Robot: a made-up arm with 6 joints. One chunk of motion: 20 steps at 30 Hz.
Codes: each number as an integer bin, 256 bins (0 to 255) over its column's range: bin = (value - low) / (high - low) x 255, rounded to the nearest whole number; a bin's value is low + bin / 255 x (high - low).
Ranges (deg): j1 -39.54..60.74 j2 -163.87..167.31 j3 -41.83..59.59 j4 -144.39..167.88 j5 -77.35..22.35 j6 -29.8..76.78
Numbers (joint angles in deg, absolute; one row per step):
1: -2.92 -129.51 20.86 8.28 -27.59 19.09
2: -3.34 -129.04 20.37 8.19 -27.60 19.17
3: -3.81 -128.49 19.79 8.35 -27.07 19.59
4: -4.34 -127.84 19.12 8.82 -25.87 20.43
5: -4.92 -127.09 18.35 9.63 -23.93 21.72
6: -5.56 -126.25 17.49 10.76 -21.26 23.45
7: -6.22 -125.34 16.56 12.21 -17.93 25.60
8: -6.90 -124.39 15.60 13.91 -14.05 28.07
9: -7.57 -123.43 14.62 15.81 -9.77 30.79
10: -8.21 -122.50 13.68 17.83 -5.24 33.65
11: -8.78 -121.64 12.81 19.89 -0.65 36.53
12: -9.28 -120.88 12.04 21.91 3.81 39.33
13: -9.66 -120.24 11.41 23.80 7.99 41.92
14: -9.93 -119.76 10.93 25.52 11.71 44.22
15: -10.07 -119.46 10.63 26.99 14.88 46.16
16: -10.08 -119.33 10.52 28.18 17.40 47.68
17: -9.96 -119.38 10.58 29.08 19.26 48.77
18: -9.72 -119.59 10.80 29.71 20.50 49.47
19: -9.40 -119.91 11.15 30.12 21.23 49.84
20: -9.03 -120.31 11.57 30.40 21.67 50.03
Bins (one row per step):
1: 93 26 158 125 127 117
2: 92 27 156 125 127 117
3: 91 27 155 125 129 118
4: 90 28 153 125 132 120
5: 88 28 151 126 137 123
6: 86 29 149 127 143 127
7: 85 30 147 128 152 133
8: 83 30 144 129 162 138
9: 81 31 142 131 173 145
10: 80 32 140 132 184 152
11: 78 33 137 134 196 159
12: 77 33 135 136 208 165
13: 76 34 134 137 218 172
14: 75 34 133 139 228 177
15: 75 34 132 140 236 182
16: 75 34 132 141 242 185
17: 75 34 132 142 247 188
18: 76 34 132 142 250 190
19: 77 34 133 143 252 191
20: 78 34 134 143 253 191

